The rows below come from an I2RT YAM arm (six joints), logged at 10 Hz.
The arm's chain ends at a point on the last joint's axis. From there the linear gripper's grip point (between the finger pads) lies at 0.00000 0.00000 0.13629 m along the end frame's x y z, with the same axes.
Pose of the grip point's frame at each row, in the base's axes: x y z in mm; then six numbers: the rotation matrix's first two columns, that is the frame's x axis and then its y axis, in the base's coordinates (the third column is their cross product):
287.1 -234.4 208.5 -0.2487 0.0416 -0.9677 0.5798 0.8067 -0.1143
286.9 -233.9 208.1 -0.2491 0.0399 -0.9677 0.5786 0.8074 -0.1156
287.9 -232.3 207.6 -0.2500 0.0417 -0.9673 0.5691 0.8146 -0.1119
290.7 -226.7 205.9 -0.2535 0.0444 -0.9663 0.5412 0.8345 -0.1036
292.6 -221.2 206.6 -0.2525 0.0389 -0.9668 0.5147 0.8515 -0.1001
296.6 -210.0 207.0 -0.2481 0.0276 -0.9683 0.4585 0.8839 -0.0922
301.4 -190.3 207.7 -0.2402 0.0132 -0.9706 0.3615 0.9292 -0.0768
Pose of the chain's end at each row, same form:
181.4 -154.1 239.1 -0.2487 0.0416 -0.9677 0.5798 0.8067 -0.1143
181.0 -153.7 238.7 -0.2491 0.0399 -0.9677 0.5786 0.8074 -0.1156
181.1 -153.5 238.6 -0.2500 0.0417 -0.9673 0.5691 0.8146 -0.1119
181.4 -151.8 238.0 -0.2535 0.0444 -0.9663 0.5412 0.8345 -0.1036
180.9 -149.9 238.6 -0.2525 0.0389 -0.9668 0.5147 0.8515 -0.1001
180.3 -146.4 238.6 -0.2481 0.0276 -0.9683 0.4585 0.8839 -0.0922
178.6 -140.0 238.8 -0.2402 0.0132 -0.9706 0.3615 0.9292 -0.0768

